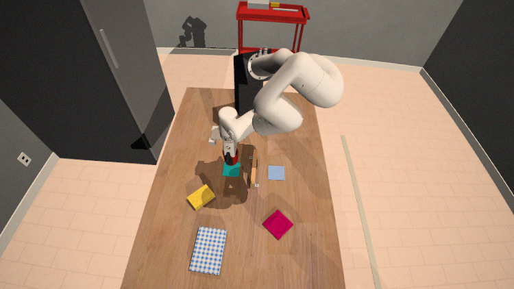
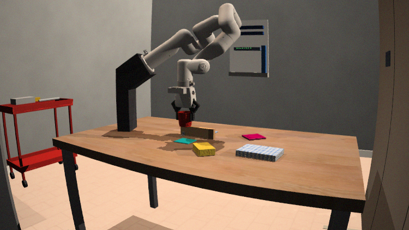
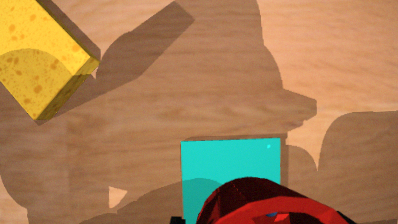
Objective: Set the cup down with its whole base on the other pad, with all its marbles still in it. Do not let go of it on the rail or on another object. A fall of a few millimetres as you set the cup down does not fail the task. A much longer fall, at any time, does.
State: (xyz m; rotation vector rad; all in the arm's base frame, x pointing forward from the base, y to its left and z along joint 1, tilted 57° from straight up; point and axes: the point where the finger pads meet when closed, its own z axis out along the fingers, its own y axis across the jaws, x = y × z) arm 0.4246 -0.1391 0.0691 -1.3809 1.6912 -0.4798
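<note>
My gripper is now 110 mm to the right of the wooden rail and 100 mm above it. The rest, counted from my hand: red cup (20 mm below); then yellow sponge (180 mm ahead, 120 mm to the right, 100 mm below); then magenta plate (270 mm ahead, 240 mm to the left, 120 mm below).
</note>
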